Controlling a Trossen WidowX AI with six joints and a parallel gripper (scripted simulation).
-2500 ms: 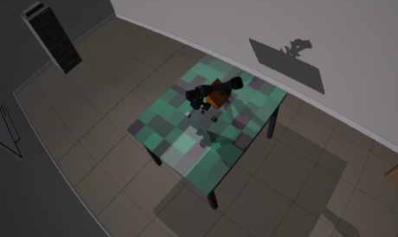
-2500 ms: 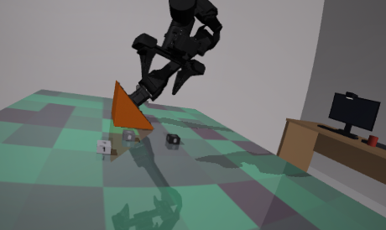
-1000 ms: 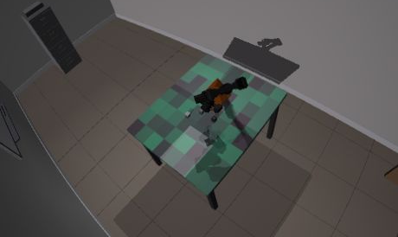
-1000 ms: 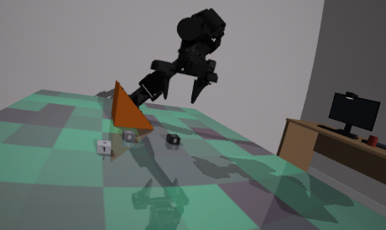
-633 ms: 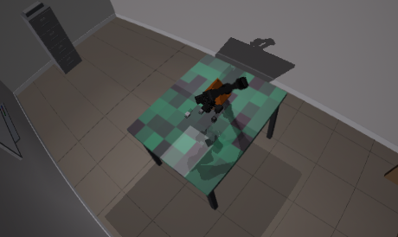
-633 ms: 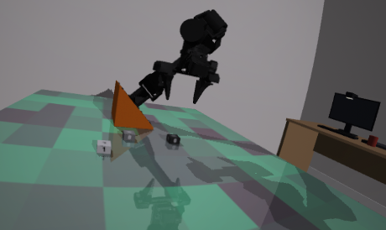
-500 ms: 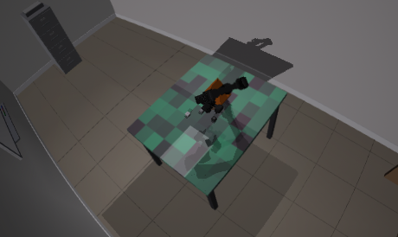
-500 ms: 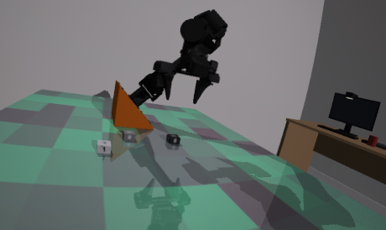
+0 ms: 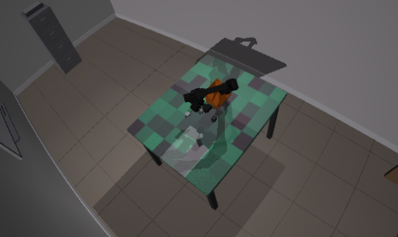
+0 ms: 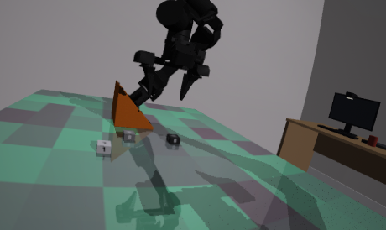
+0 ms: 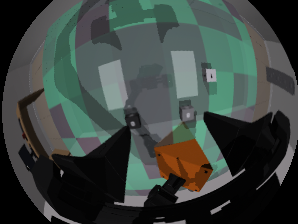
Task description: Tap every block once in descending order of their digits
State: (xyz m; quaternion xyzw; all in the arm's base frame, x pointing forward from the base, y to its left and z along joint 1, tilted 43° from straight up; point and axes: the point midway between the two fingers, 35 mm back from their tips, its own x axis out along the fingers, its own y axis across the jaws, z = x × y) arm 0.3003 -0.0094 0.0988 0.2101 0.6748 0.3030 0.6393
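Right now the grey block is 5 cm behind my gripper tip, 7 cm to the right of it and 13 cm below it. Round my gripper tip: black block (6 cm behind, 6 cm to the left, 13 cm below); then white block (5 cm ahead, 14 cm to the right, 13 cm below).
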